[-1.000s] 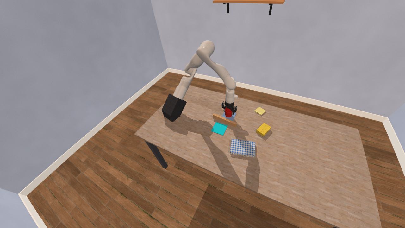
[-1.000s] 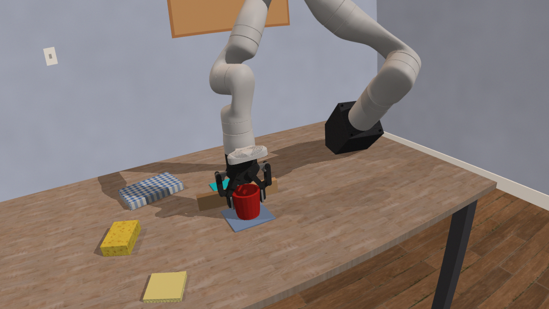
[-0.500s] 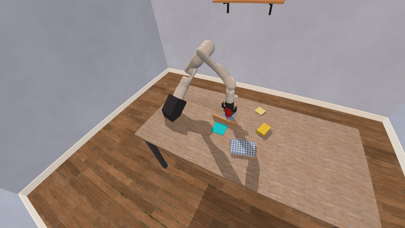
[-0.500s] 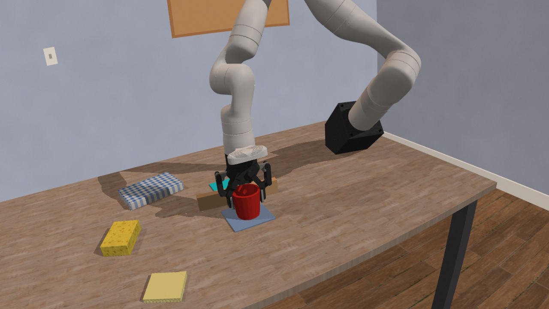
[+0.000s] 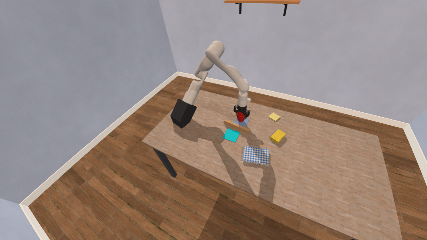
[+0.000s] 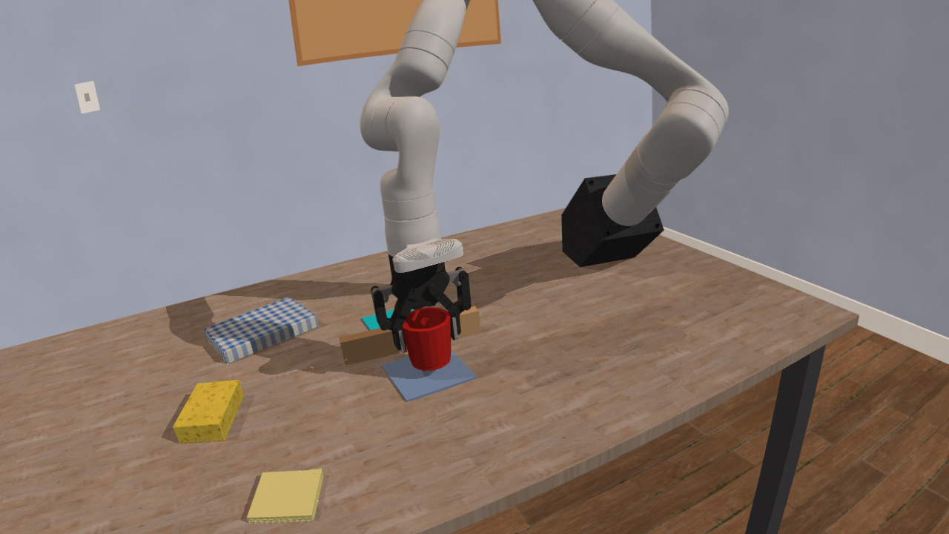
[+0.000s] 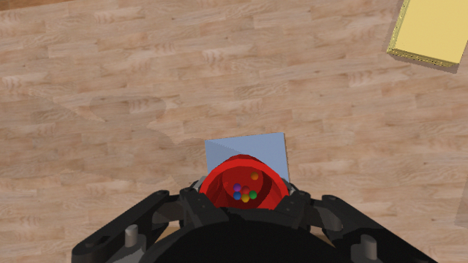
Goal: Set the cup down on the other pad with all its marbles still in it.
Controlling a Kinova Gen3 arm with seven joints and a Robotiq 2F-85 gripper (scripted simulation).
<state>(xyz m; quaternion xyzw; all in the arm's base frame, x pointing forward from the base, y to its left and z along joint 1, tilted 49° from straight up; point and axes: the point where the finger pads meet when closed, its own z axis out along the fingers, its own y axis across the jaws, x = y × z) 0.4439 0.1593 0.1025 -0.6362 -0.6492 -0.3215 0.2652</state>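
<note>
Now: the teal pad 10 mm ahead of my hand, 180 mm to the right of it and 70 mm below it. The rest, counted from my hand: red cup 20 mm below; then wooden rail 10 mm ahead, 90 mm to the right, 50 mm below; then grey-blue pad 10 mm ahead, 70 mm below.
</note>
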